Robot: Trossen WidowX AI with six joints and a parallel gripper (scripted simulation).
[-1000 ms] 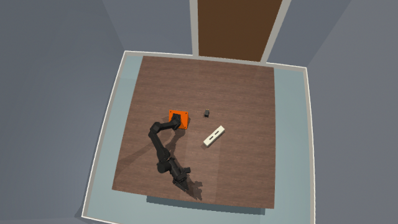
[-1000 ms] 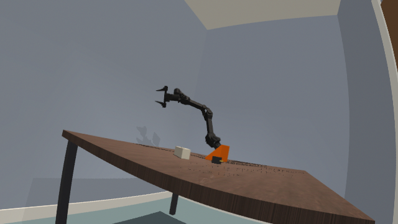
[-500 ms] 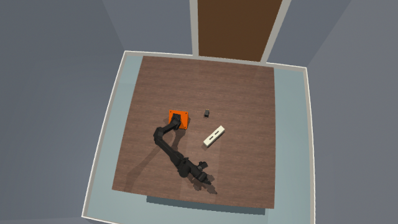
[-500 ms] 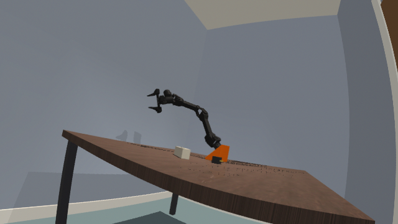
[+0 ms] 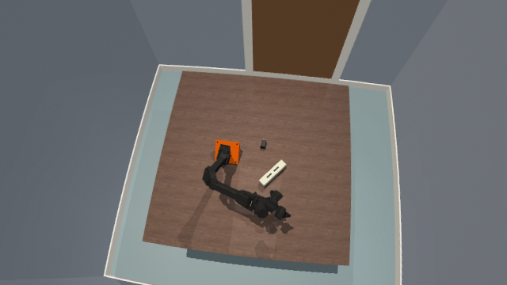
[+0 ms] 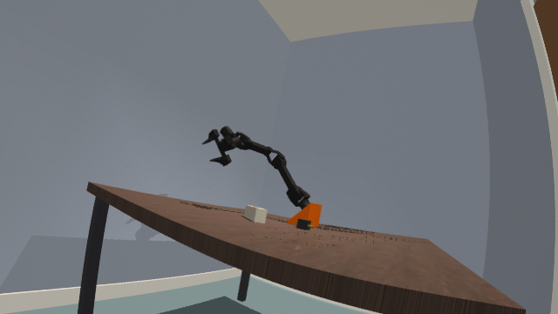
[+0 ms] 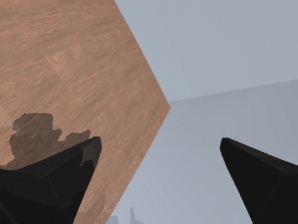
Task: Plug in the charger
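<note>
My gripper tip is now 210 mm past the two-prong charger, 490 mm to the right of it and 240 mm above it.
</note>
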